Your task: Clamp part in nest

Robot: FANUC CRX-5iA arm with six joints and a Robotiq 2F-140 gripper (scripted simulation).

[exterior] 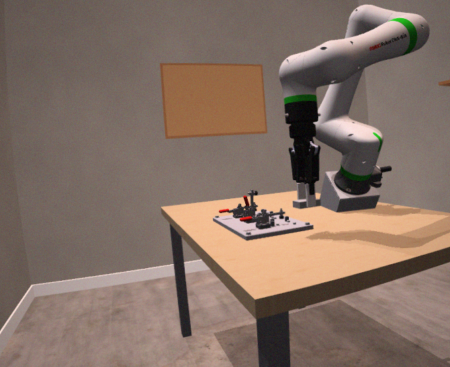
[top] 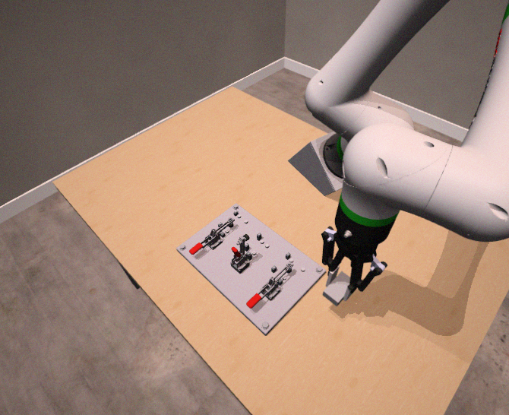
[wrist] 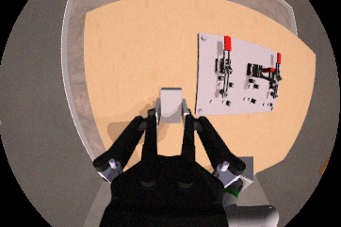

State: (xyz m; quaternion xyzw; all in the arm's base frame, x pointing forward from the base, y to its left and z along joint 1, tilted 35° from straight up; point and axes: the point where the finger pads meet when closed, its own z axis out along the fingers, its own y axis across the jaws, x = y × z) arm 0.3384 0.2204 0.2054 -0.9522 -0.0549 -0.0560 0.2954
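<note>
Right now the grey fixture plate is 80 mm ahead of my hand, 240 mm to the right of it and 120 mm below it. From my hand the other things lie so: clamp: 100 mm ahead, 120 mm to the right, 80 mm below; grey part: 30 mm below.
</note>
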